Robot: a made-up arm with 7 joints. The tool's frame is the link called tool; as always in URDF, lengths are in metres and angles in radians. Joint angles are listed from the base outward.
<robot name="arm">
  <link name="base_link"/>
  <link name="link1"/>
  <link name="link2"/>
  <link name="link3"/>
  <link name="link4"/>
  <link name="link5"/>
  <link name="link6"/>
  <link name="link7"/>
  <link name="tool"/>
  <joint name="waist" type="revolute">
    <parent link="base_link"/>
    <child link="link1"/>
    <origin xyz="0 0 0.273" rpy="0 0 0"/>
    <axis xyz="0 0 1"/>
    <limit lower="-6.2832" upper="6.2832"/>
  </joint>
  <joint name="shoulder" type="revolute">
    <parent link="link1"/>
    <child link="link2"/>
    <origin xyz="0 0 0" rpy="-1.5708 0 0"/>
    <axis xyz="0 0 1"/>
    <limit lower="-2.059" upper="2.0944"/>
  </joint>
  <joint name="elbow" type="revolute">
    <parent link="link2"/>
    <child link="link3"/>
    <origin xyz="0 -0.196 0" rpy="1.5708 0 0"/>
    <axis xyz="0 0 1"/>
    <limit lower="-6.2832" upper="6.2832"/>
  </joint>
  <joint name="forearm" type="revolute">
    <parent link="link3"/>
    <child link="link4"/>
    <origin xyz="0.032 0 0" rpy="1.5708 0 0"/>
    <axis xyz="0 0 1"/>
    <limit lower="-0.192" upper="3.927"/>
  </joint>
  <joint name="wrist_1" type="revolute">
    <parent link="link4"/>
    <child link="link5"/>
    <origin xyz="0.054 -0.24 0" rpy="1.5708 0 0"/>
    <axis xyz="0 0 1"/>
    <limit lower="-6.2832" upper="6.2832"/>
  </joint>
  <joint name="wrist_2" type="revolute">
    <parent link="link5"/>
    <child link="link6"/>
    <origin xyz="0 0 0" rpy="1.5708 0 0"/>
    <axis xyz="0 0 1"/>
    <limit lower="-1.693" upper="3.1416"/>
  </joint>
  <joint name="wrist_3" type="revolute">
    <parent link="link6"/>
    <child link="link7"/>
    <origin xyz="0.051 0.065 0" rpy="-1.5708 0 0"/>
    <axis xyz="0 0 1"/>
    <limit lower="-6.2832" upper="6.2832"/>
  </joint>
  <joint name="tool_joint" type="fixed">
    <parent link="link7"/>
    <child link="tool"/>
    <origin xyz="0 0 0" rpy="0 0 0"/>
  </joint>
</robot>
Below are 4 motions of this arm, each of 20 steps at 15 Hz.
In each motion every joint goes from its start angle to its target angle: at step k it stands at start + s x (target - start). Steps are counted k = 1, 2, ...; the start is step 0. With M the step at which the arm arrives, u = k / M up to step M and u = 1 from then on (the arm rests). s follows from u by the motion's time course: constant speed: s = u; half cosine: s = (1 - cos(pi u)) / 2; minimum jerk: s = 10 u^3 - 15 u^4 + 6 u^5.
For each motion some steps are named. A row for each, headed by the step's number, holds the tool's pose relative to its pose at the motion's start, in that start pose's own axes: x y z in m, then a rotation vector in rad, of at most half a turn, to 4 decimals.
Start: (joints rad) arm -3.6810 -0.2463 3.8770 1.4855 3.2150 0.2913 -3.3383
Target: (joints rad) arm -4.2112 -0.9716 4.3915 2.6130 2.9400 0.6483 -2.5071
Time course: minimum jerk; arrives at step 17
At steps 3, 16, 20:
3: 0.0078 0.0063 0.0060 -0.0082 0.0423 0.0480
16: 0.1348 0.3519 -0.0946 -0.2900 1.4049 0.9437
20: 0.1347 0.3527 -0.0954 -0.2906 1.4083 0.9442

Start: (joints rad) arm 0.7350 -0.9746 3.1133 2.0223 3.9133 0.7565 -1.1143
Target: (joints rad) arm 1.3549 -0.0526 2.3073 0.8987 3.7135 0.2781 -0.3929
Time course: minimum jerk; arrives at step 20
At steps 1, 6, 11, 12, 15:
1: -0.0001 0.0000 -0.0001 -0.0007 -0.0001 -0.0001
6: -0.0130 -0.0104 -0.0204 -0.0801 -0.0018 -0.0021
11: -0.0208 -0.0762 -0.0759 -0.1736 0.1574 0.1379
12: -0.0163 -0.0915 -0.0898 -0.1830 0.2170 0.1988
15: 0.0034 -0.1219 -0.1283 -0.2102 0.3953 0.3853

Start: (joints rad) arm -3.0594 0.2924 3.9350 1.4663 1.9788 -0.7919 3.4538
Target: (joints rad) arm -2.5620 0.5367 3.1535 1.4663 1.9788 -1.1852 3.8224
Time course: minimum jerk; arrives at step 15
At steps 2, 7, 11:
2: -0.0015 0.0024 -0.0010 -0.0087 -0.0087 0.0117
7: -0.0401 0.0540 -0.0259 -0.1880 -0.1884 0.3015
11: -0.0961 0.0993 -0.0509 -0.3386 -0.3799 0.6581

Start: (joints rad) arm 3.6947 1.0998 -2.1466 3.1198 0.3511 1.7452 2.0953
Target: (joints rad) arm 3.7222 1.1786 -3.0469 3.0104 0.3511 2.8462 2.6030
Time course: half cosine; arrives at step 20
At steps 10, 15, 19, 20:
10: 0.0408 0.0246 0.0130 -0.1998 0.6611 0.4474
15: 0.0673 0.0480 -0.0031 -0.2622 1.0833 0.8896
19: 0.0736 0.0590 -0.0133 -0.2765 1.2319 1.0883
20: 0.0738 0.0595 -0.0138 -0.2771 1.2381 1.0973

